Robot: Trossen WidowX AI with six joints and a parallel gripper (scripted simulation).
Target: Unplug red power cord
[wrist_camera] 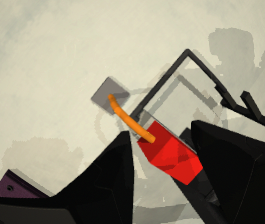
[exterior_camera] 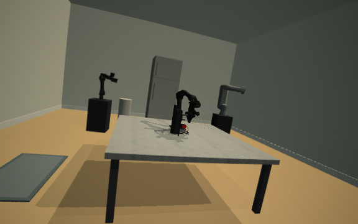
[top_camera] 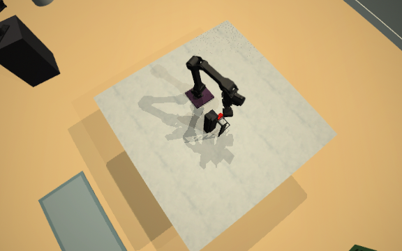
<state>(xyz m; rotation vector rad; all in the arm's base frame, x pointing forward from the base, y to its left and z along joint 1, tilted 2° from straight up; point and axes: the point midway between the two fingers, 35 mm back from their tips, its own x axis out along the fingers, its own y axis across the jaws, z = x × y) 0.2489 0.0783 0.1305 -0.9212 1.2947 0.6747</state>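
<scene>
My gripper tip is 70 mm to the left of the red plug and 30 mm above it. From my gripper tip the other things lie so: grey square (110 mm below, 10 mm behind).
</scene>
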